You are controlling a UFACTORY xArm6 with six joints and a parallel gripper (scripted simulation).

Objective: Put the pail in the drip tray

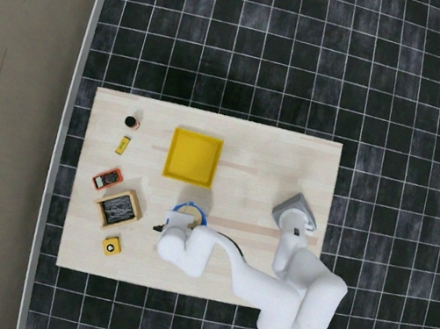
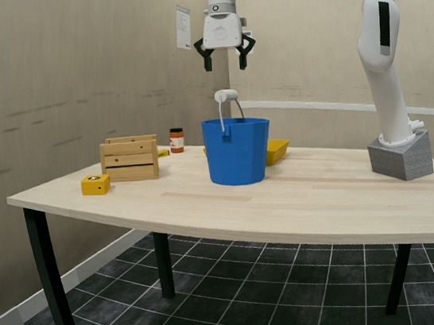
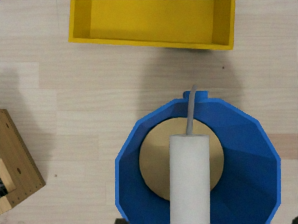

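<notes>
Now: the wire handle 1 cm behind my hand and 11 cm below it. Also, from my hand: blue pail 1 cm behind, 17 cm below; then wooden crate 29 cm ahead, 6 cm to the left, 25 cm below; then yellow drip tray 6 cm ahead, 28 cm to the right, 28 cm below.
</notes>
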